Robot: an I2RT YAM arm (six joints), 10 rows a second.
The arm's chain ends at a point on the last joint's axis. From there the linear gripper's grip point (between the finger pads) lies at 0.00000 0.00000 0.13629 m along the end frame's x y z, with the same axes.
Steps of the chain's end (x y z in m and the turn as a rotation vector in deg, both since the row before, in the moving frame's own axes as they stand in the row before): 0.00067 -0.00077 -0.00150 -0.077 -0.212 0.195; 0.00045 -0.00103 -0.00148 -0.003 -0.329 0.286; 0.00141 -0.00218 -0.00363 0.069 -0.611 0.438; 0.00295 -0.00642 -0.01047 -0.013 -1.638 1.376; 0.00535 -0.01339 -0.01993 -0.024 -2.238 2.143; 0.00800 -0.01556 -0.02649 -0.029 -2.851 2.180; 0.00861 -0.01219 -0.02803 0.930 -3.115 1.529; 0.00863 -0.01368 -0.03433 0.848 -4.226 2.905; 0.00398 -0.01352 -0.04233 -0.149 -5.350 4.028
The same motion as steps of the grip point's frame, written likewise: 0.00017 -0.00059 -0.00150 -0.077 -0.212 0.195; -0.00033 -0.00102 -0.00148 -0.003 -0.329 0.286; -0.00004 -0.00235 -0.00364 0.069 -0.611 0.438; -0.00095 -0.00644 -0.01053 -0.013 -1.638 1.376; 0.00003 -0.01343 -0.02003 -0.024 -2.238 2.143; 0.00122 -0.01562 -0.02666 -0.029 -2.851 2.180; 0.00123 -0.01450 -0.02825 0.930 -3.115 1.529; -0.00136 -0.01595 -0.03472 0.848 -4.226 2.905; -0.00873 -0.01361 -0.04292 -0.149 -5.350 4.028
